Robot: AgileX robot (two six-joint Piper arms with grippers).
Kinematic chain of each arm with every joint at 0, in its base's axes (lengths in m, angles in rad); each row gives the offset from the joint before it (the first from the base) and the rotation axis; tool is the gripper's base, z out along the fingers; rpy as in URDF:
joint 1: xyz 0 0 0.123 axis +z
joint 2: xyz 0 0 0 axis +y
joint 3: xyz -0.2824 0 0.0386 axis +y
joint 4: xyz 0.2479 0 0.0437 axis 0.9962 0 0.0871
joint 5: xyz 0 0 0 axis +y
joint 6: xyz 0.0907 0 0.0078 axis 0.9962 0 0.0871
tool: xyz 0 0 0 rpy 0 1.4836 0
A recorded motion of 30 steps. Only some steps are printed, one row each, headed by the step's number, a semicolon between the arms.
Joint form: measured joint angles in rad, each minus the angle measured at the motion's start. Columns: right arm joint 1, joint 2, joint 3, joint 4, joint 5, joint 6; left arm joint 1, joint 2, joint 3, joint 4, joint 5, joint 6.
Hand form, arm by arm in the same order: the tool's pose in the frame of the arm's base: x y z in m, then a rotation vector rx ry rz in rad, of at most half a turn. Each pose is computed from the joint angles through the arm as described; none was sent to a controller.
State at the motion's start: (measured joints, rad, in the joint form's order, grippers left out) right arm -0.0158 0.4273 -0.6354 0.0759 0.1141 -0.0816; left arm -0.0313 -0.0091 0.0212 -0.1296 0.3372 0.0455
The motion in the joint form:
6: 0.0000 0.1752 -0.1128 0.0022 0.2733 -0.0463; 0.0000 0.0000 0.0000 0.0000 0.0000 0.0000
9: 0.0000 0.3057 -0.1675 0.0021 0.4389 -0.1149; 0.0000 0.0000 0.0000 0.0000 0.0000 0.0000
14: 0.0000 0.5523 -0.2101 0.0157 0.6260 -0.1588; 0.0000 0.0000 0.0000 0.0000 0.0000 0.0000
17: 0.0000 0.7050 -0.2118 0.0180 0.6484 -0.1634; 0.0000 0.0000 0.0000 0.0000 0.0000 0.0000
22: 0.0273 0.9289 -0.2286 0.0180 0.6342 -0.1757; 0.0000 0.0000 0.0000 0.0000 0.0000 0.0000
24: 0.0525 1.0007 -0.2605 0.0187 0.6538 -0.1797; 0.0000 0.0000 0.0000 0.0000 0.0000 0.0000
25: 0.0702 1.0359 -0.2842 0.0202 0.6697 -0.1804; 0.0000 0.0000 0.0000 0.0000 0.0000 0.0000
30: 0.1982 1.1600 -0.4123 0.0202 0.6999 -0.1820; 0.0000 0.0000 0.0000 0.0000 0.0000 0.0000
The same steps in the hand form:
6: 0.1181 0.0008 0.3800 -0.0561 1.7233 -0.0273; 0.0534 -0.0056 0.1763 -0.0116 1.8315 -0.1153
9: 0.1442 0.0015 0.3665 -0.1390 1.9605 -0.0554; 0.0534 -0.0056 0.1763 -0.0116 1.8315 -0.1153
14: 0.1904 0.0026 0.3248 -0.2145 2.3441 -0.0195; 0.0534 -0.0056 0.1763 -0.0116 1.8315 -0.1153
17: 0.2174 0.0025 0.2929 -0.2292 2.5156 0.0046; 0.0534 -0.0056 0.1763 -0.0116 1.8315 -0.1153
22: 0.2535 0.0087 0.2455 -0.2896 2.7024 0.0353; 0.0534 -0.0056 0.1763 -0.0116 1.8315 -0.1153
24: 0.2653 0.0157 0.2349 -0.3349 2.7568 0.0514; 0.0534 -0.0056 0.1763 -0.0116 1.8315 -0.1153
25: 0.2716 0.0210 0.2312 -0.3630 2.7807 0.0620; 0.0534 -0.0056 0.1763 -0.0116 1.8315 -0.1153
30: 0.2995 0.0617 0.2282 -0.5499 2.7791 0.0956; 0.0534 -0.0056 0.1763 -0.0116 1.8315 -0.1153

